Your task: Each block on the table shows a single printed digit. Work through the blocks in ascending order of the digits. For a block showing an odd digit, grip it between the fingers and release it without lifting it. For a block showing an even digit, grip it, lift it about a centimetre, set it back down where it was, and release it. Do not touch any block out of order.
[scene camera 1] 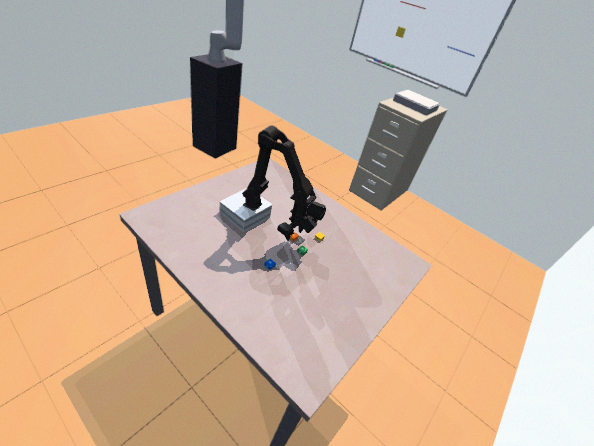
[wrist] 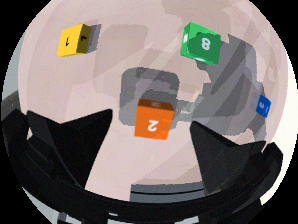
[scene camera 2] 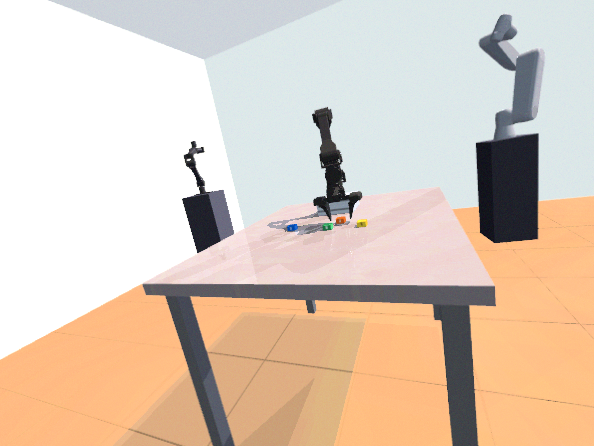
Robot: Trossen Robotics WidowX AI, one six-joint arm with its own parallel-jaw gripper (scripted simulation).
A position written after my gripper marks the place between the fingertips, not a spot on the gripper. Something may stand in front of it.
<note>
My gripper (scene camera 2: pixel 340 219) is open and holds nothing. Also in view: a green block (wrist: pixel 198 42), a yellow block (wrist: pixel 74 41) and an orange block (wrist: pixel 153 118).
My gripper also shows in the wrist view (wrist: pixel 153 119).
</note>
